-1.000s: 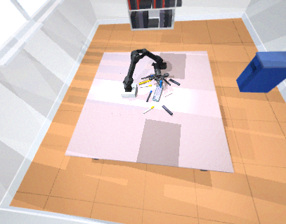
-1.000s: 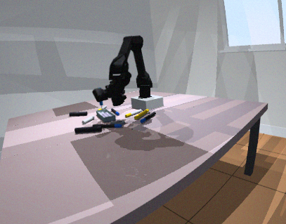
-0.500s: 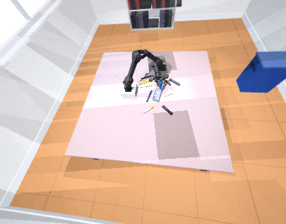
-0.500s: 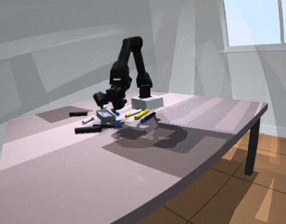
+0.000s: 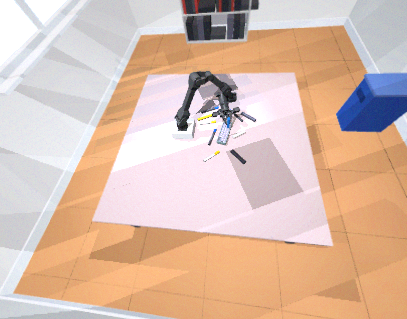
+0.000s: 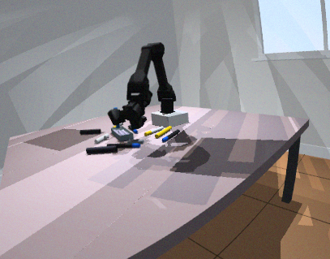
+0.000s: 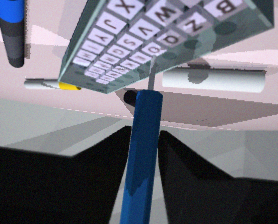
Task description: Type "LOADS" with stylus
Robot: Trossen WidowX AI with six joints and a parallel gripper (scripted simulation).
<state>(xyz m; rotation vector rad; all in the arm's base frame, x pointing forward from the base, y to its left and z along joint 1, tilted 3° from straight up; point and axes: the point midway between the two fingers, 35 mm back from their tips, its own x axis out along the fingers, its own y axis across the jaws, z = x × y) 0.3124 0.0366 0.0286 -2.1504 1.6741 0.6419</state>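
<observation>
The blue stylus lies 1 cm below my gripper tip. Round my gripper tip: grey stylus tip 5 cm below.
</observation>
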